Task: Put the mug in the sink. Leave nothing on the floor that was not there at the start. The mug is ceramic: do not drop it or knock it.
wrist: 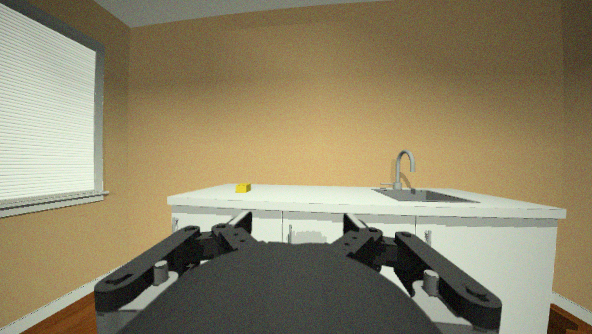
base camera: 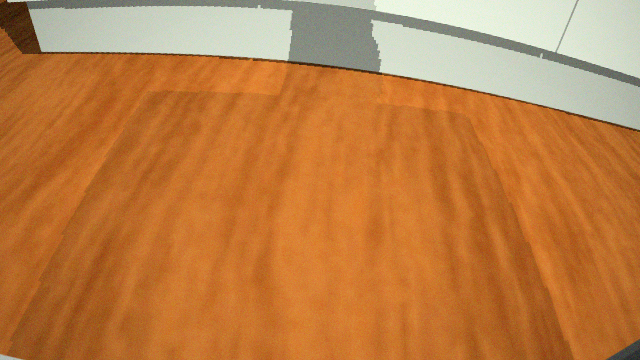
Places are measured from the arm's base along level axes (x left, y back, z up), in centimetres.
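Pixels of known places: gripper, between the fingertips: (wrist: 297, 223).
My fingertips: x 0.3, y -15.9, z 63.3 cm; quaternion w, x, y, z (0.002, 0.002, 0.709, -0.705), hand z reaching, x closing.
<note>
Ahead of a thing's pixels: the offset from my fingertips to its top centre. "spot": to the spot under its first point. Level surfaces: height alone.
The sink (wrist: 425, 195) is a grey basin set in the right part of the white counter in the wrist view, with a grey curved faucet (wrist: 398, 172) behind it. The mug does not show in either view. My gripper (wrist: 297, 223) is open, with no object between its fingertips. In the wrist view it is in front of the counter, left of the sink and some way from it.
The white counter {dz -11.9 cm} (wrist: 310, 199) has cabinet doors below and a yellow block {dz -7.4, dx +35.6, dy -85.7 cm} (wrist: 243, 188) at its left. A window {spot: dz +41.1, dx +175.2, dy -83.6 cm} (wrist: 47, 110) is on the left wall. In the base view, the cabinet base (base camera: 165, 30) stands beyond the wooden floor {dz -102.9 cm} (base camera: 320, 210), which bears a broad shadow.
</note>
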